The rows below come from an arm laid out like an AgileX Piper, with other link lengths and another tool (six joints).
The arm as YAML. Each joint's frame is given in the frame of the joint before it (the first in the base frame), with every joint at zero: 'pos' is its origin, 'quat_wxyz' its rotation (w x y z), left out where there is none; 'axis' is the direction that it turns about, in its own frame. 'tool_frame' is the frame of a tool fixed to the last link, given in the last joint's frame.
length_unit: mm
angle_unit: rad
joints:
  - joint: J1
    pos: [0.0, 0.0, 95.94]
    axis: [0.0, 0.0, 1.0]
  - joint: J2
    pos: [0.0, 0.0, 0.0]
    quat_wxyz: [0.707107, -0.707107, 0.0, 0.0]
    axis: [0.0, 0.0, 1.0]
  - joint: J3
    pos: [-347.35, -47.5, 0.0]
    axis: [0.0, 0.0, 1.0]
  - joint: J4
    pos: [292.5, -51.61, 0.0]
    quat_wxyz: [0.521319, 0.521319, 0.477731, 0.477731]
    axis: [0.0, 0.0, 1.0]
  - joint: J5
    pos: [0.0, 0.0, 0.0]
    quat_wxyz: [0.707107, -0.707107, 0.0, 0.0]
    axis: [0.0, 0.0, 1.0]
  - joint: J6
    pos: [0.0, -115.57, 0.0]
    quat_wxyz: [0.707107, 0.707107, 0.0, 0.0]
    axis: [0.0, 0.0, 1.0]
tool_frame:
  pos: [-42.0, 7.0, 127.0]
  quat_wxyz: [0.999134, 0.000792, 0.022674, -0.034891]
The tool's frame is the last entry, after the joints.
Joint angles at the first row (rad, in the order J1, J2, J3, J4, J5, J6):
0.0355, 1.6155, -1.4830, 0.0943, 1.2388, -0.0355
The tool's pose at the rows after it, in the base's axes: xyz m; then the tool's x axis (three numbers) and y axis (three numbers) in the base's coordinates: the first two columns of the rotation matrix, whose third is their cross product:
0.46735 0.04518 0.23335 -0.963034 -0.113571 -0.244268 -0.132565 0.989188 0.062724
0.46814 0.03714 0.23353 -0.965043 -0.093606 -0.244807 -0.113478 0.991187 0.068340
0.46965 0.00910 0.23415 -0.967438 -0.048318 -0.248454 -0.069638 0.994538 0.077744
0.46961 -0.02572 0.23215 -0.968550 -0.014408 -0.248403 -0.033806 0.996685 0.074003
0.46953 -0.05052 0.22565 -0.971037 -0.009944 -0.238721 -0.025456 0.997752 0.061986
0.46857 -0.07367 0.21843 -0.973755 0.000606 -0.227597 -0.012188 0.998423 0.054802
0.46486 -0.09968 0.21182 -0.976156 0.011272 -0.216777 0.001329 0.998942 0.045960
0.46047 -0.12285 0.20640 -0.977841 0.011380 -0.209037 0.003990 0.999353 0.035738
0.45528 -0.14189 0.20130 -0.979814 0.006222 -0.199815 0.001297 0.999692 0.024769
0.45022 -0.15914 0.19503 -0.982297 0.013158 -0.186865 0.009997 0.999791 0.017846
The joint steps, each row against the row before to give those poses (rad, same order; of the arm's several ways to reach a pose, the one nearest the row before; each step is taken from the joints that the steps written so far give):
0.0000, 0.0018, 0.0000, -0.0012, 0.0000, -0.0008
-0.0200, 0.0000, 0.0000, 0.0060, 0.0000, -0.0011
-0.0703, 0.0000, 0.0000, 0.0177, 0.0000, -0.0281
-0.0830, 0.0053, 0.0000, 0.0102, 0.0000, -0.0499
-0.0566, 0.0153, -0.0015, 0.0000, 0.0000, -0.0511
-0.0523, 0.0165, -0.0008, 0.0010, -0.0011, -0.0416
-0.0591, 0.0140, 0.0000, 0.0000, -0.0001, -0.0479
-0.0536, 0.0127, -0.0012, 0.0000, -0.0007, -0.0532
-0.0437, 0.0105, 0.0000, -0.0032, 0.0000, -0.0479
-0.0373, 0.0126, 0.0000, -0.0057, 0.0000, -0.0289

